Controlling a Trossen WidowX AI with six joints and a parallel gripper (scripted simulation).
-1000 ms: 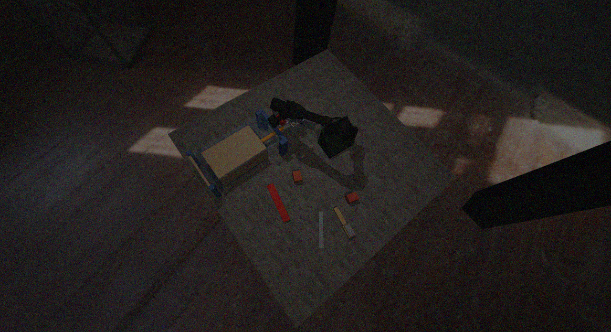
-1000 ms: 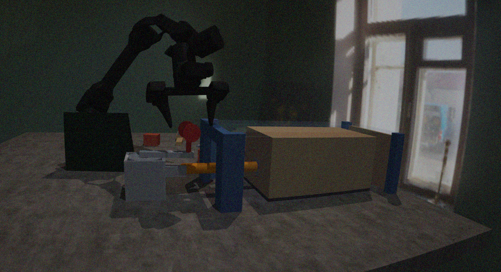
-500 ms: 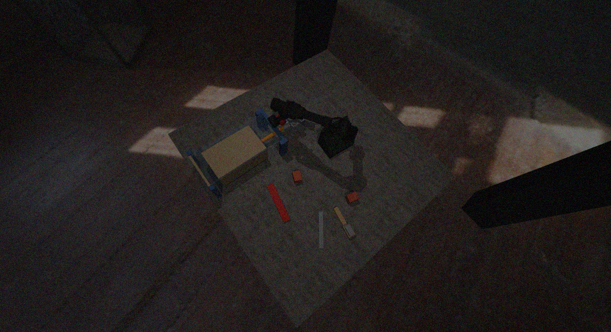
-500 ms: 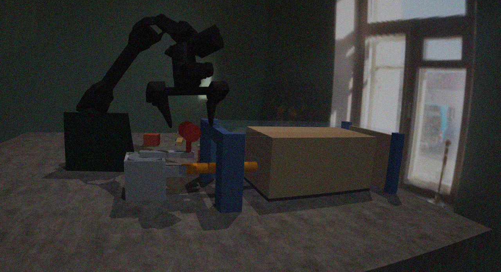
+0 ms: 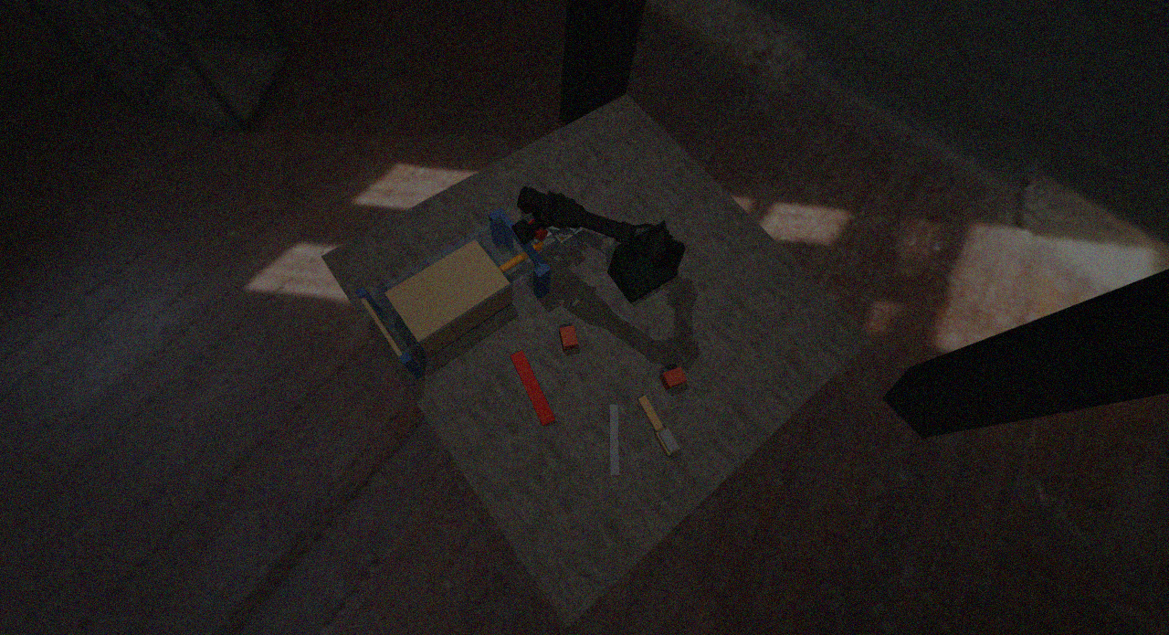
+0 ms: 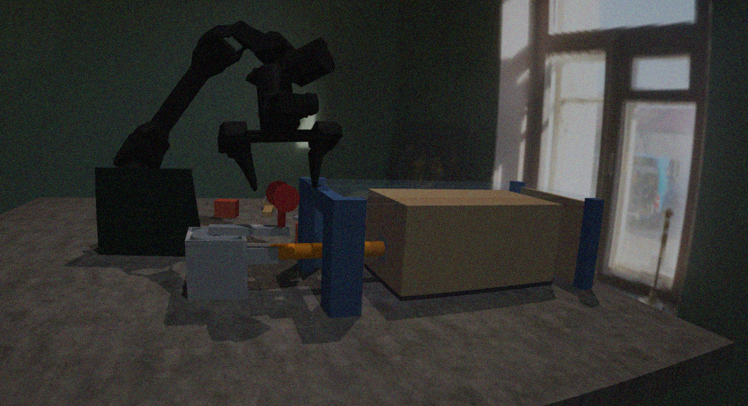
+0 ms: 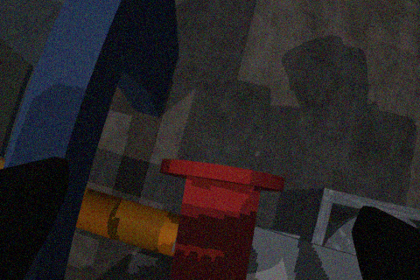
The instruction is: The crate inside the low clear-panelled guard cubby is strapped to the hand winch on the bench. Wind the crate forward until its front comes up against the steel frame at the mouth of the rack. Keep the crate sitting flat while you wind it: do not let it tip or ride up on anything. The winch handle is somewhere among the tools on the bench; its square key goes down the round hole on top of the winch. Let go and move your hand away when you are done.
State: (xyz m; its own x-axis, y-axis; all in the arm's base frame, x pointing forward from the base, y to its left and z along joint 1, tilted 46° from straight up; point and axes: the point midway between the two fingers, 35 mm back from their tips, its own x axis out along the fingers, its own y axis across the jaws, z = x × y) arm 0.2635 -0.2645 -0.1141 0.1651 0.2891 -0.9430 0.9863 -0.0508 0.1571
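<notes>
My gripper tip is 20 mm to the right of the red knob and 30 mm above it. From my gripper tip the other things lie so: crank handle (40 mm behind, 20 mm to the left, 60 mm below); then blue frame (60 mm ahead, 20 mm to the left, 60 mm below); then grey winch (120 mm behind, 20 mm to the left, 130 mm below).
</notes>
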